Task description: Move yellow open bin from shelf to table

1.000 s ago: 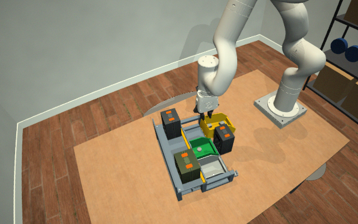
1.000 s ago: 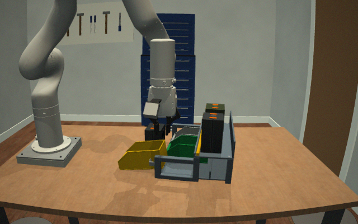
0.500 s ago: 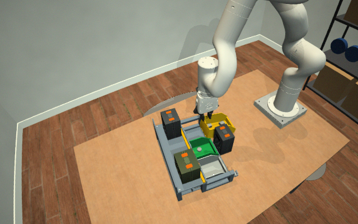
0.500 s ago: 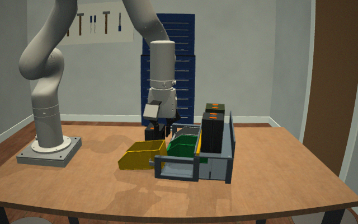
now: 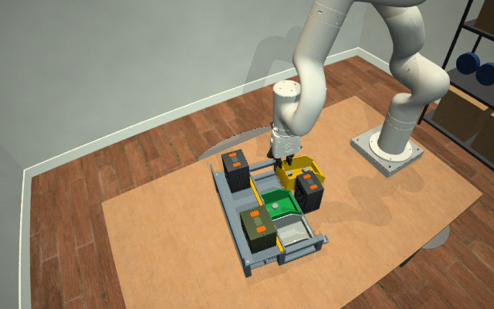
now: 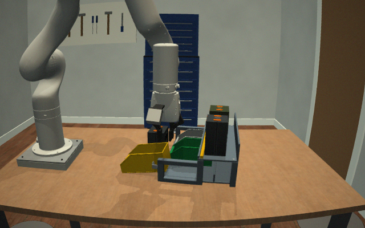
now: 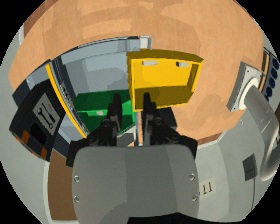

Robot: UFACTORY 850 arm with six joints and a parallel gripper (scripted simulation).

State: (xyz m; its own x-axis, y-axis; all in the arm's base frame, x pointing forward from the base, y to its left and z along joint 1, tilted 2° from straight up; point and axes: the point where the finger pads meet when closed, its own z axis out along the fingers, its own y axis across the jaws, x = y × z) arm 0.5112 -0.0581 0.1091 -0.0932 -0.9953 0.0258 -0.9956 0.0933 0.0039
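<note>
The yellow bin is 8 cm behind my hand, 1 cm to the left of it and 10 cm below it. Also, from my hand: grey bin 10 cm ahead, 22 cm to the left, 11 cm below; then olive box 20 cm ahead, 21 cm to the left; then green bin 9 cm ahead, 10 cm to the left, 11 cm below.
</note>
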